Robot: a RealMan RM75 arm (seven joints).
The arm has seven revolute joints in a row. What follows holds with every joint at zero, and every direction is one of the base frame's.
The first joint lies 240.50 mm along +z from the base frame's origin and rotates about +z.
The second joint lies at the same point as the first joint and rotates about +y.
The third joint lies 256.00 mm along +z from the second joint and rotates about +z.
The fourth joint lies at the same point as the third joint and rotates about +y.
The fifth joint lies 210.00 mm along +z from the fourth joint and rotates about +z.
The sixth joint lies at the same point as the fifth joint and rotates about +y.
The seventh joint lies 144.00 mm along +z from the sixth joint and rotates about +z.
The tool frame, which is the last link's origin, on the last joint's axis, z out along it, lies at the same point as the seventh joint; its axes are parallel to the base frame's.
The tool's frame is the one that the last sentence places.
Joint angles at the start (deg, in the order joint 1, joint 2, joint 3, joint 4, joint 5, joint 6, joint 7):
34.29, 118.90, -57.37, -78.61, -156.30, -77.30, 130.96
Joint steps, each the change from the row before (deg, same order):
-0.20, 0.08, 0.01, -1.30, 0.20, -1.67, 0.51
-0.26, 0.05, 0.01, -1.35, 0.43, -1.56, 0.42
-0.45, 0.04, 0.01, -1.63, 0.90, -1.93, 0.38
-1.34, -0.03, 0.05, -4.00, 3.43, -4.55, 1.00
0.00, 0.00, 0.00, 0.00, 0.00, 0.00, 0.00
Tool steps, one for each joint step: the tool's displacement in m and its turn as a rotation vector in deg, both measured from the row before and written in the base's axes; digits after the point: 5 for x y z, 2 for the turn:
-0.00280, -0.00337, 0.00116, -0.51, 0.37, -0.29
-0.00303, -0.00335, 0.00142, -0.44, 0.47, -0.10
-0.00349, -0.00471, 0.00134, -0.69, 0.80, -0.02
-0.00954, -0.01238, 0.00308, -1.75, 2.78, 0.38
0.00000, 0.00000, 0.00000, 0.00, 0.00, 0.00

